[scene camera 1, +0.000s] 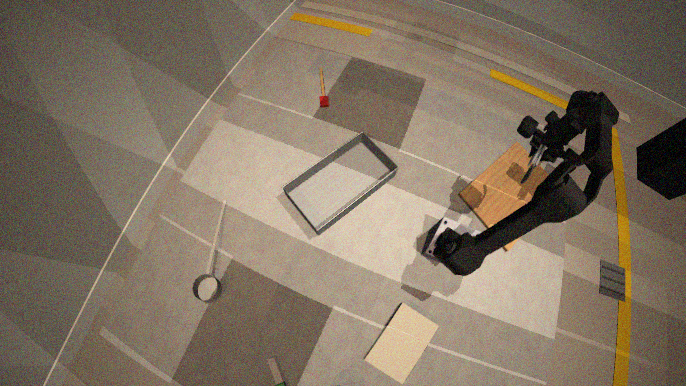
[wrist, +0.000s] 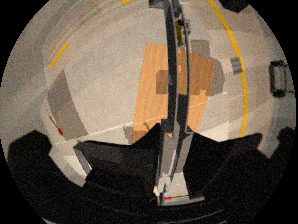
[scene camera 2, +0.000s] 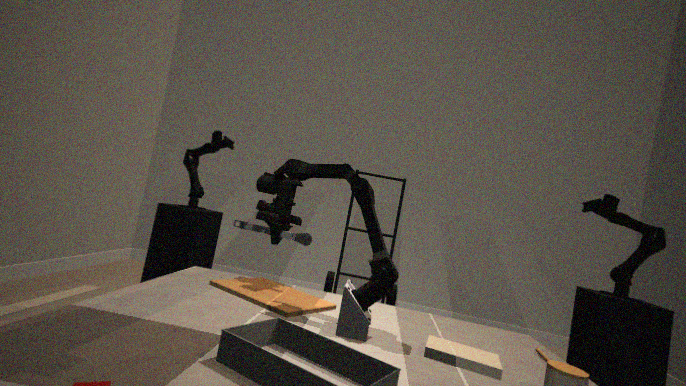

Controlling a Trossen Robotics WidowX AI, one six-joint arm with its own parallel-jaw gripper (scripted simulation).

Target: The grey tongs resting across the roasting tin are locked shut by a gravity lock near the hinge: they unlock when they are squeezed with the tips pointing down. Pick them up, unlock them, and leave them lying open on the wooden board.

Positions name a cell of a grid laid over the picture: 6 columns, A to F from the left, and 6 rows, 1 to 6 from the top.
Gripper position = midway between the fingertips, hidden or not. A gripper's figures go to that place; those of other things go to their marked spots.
Labels:
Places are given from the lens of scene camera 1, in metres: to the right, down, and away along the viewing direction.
my gripper (scene camera 1: E3): 0.55, -0.10, 0.71
pale slab (scene camera 1: D6): 0.17, 0.37, 0.67
wooden board (scene camera 1: E3): 0.51, 0.00, 0.84
The marked spots on the wooden board and the pale slab are 0.54 m apart.

